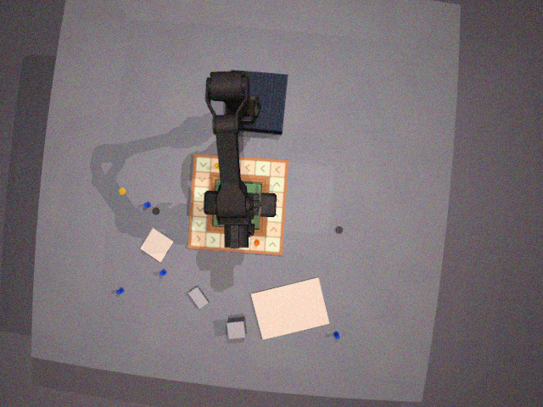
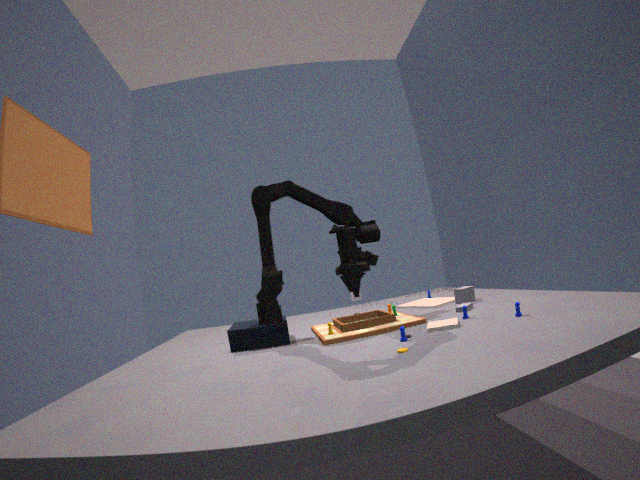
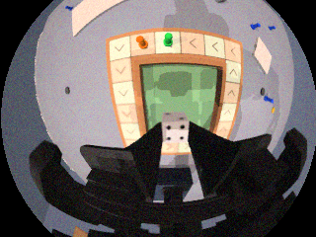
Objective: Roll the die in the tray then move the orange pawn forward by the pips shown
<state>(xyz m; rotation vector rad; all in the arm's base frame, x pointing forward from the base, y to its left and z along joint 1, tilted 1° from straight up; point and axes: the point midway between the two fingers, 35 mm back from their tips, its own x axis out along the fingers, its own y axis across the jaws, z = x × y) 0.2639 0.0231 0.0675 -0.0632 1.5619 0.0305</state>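
The orange pawn is 11 cm ahead of my gripper tip, 5 cm to the left of it and 7 cm below it. From my gripper tip the other things lie so: green tray (1 cm ahead, 2 cm to the right, 9 cm below); then green pawn (12 cm ahead, 7 cm below); then white die (right at my gripper tip).
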